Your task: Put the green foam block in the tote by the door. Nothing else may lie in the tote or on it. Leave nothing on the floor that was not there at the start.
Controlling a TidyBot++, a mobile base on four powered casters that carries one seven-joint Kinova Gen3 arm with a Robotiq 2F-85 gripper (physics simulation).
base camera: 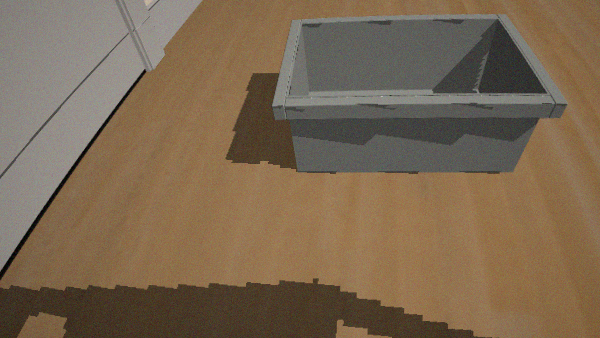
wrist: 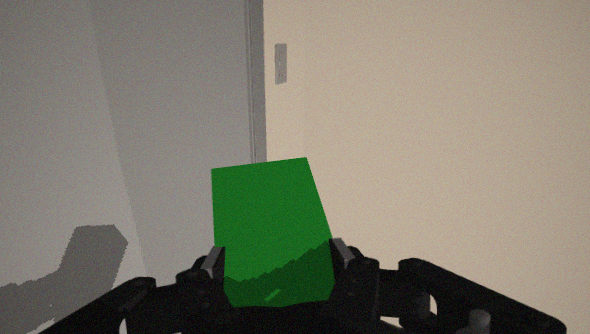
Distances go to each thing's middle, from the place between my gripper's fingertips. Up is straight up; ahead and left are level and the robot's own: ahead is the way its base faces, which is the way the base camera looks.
Right now my hand is 2 cm short of the green foam block (wrist: pixel 269 217) and 1 cm to the right of it. The rest, counted from my hand: grey tote (base camera: pixel 404 93) 36 cm ahead, 17 cm to the right, 113 cm below.
